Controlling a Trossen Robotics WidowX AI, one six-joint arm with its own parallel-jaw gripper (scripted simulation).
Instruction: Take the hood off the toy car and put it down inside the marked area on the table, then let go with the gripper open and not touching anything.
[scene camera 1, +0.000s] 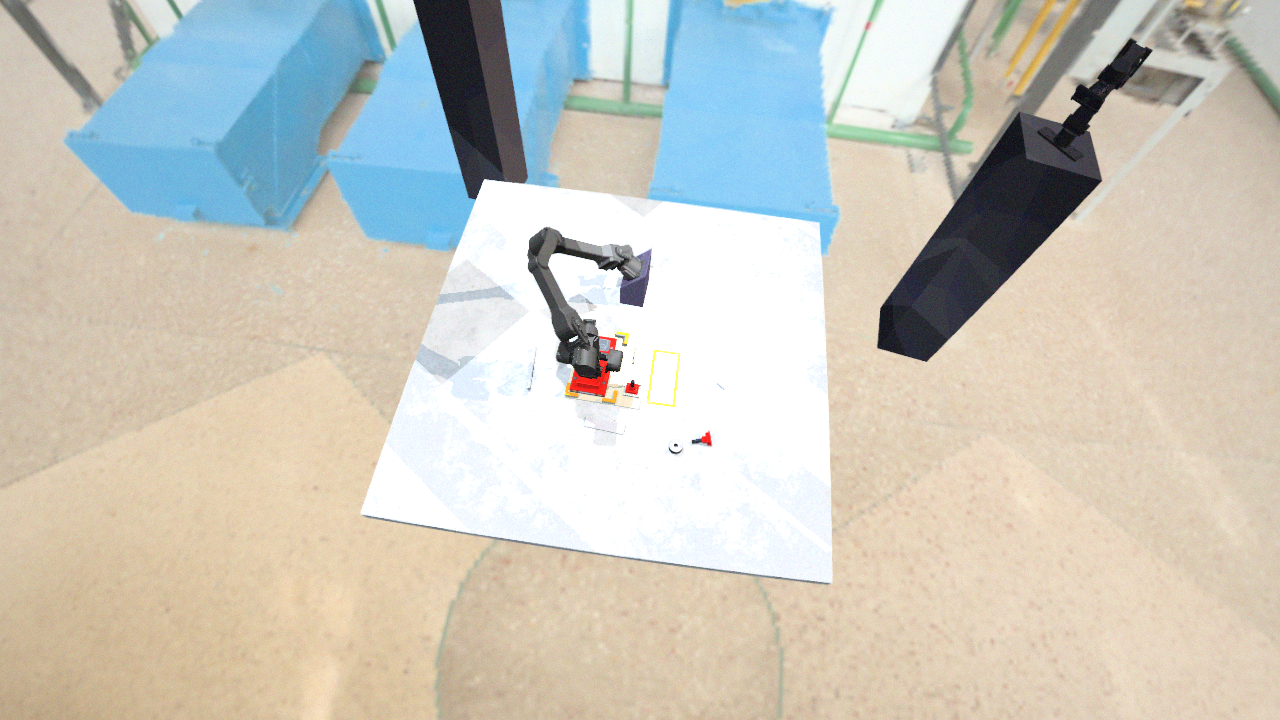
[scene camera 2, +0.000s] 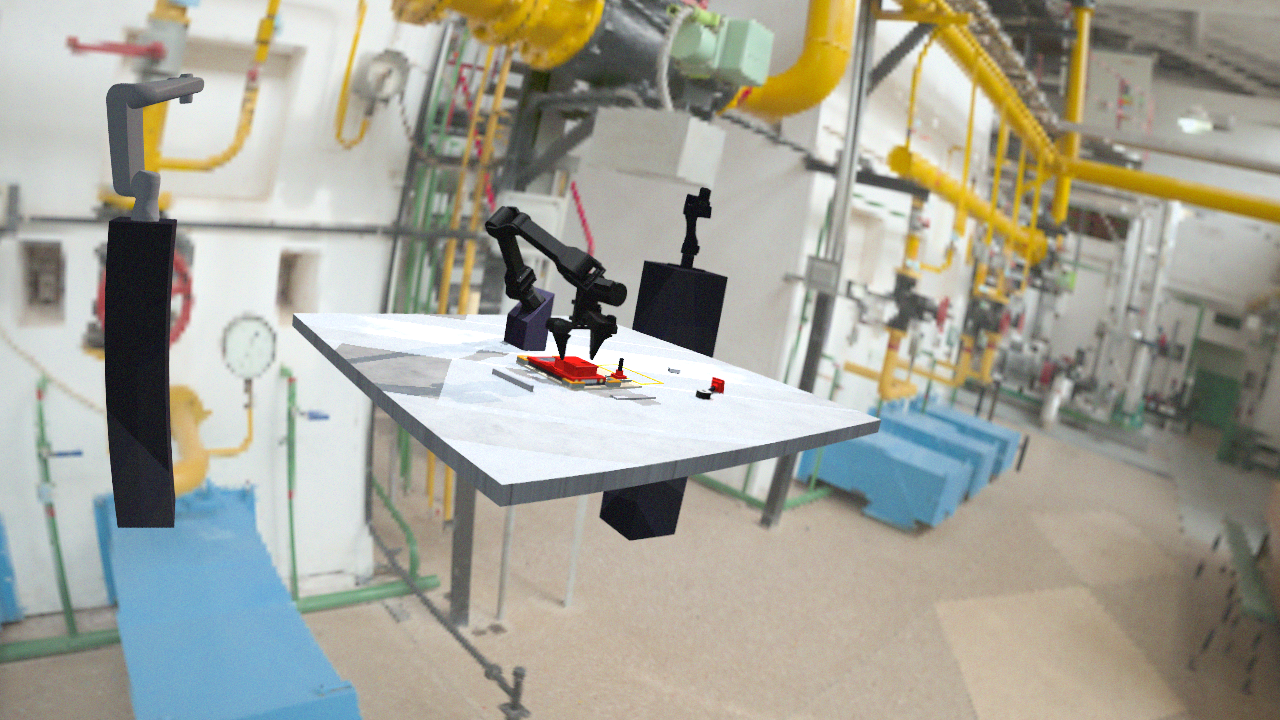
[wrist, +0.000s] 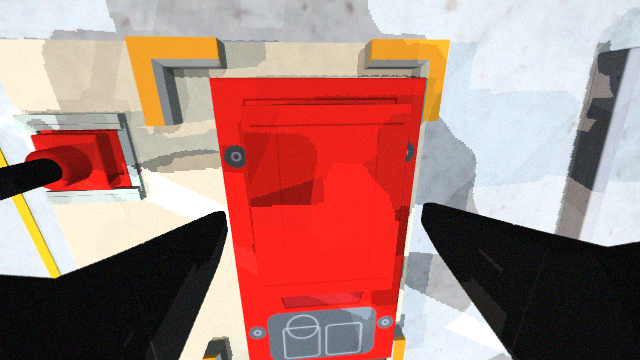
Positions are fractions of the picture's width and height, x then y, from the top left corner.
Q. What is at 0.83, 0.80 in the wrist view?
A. My gripper.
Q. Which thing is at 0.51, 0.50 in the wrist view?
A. A red hood.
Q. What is my gripper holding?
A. Nothing.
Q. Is my gripper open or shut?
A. Open.
